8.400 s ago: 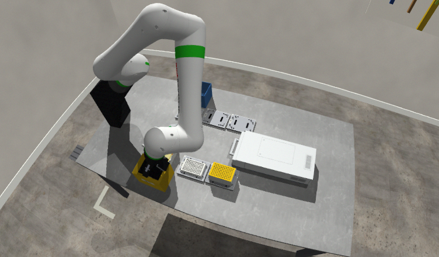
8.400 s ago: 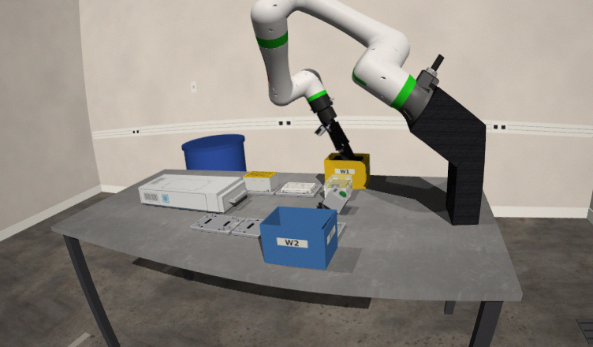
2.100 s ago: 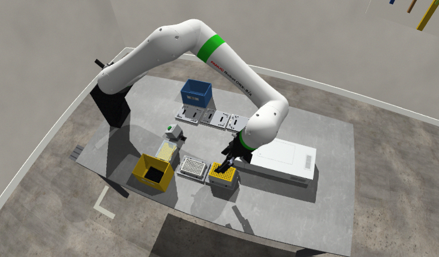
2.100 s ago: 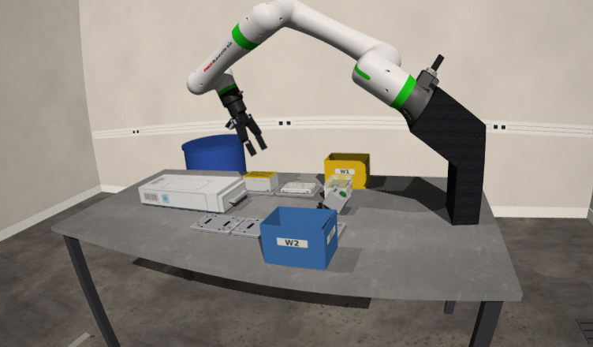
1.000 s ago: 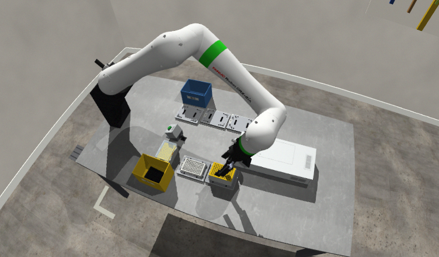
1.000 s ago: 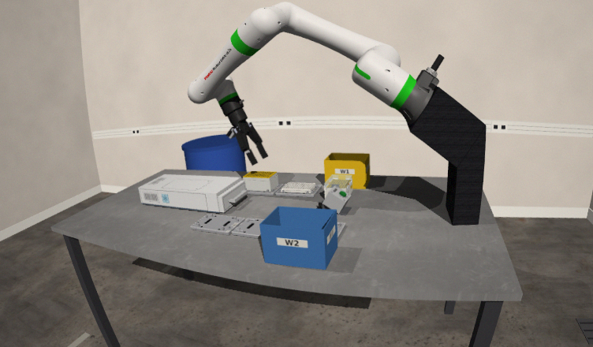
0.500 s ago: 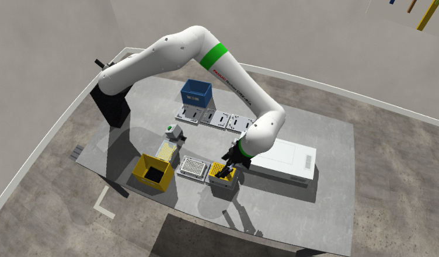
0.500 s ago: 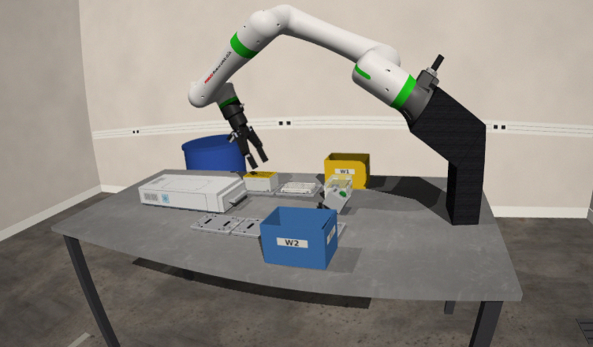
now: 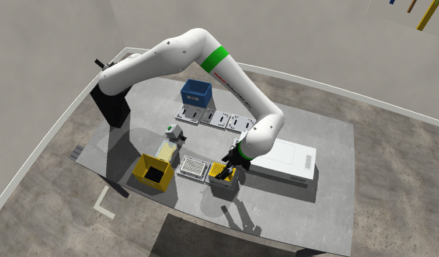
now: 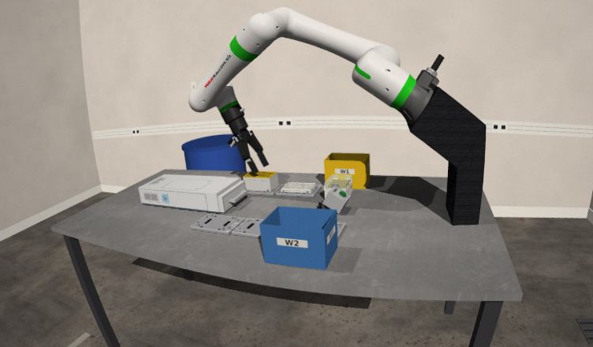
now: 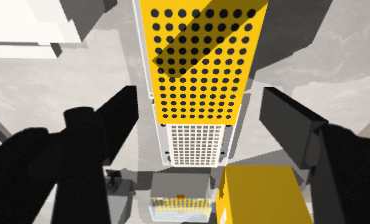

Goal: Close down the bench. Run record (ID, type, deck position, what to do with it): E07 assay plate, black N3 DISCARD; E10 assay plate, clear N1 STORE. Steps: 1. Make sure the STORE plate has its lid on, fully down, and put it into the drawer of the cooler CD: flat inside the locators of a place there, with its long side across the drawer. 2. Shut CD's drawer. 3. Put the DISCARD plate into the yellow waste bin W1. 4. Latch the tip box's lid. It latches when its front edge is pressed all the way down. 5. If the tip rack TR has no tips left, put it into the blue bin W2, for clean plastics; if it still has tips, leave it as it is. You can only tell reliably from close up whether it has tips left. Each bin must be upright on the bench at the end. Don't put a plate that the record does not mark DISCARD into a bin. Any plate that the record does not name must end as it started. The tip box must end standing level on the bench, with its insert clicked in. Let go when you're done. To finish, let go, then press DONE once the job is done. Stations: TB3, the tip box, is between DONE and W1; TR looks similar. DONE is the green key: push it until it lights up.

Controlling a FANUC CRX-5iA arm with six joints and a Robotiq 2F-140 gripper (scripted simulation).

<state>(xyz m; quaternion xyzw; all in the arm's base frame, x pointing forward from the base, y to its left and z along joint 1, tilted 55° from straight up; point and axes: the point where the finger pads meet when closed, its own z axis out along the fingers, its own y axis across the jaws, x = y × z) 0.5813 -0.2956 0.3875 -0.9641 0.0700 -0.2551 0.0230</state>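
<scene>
Now: the yellow tip rack TR 10 mm behind my hand and 60 mm below it. Round my hand: clear lid 160 mm ahead, 160 mm to the left, 90 mm below; then clear plate 160 mm ahead, 160 mm to the left, 90 mm below; then white plate 170 mm behind, 30 mm to the left, 100 mm below.
</scene>
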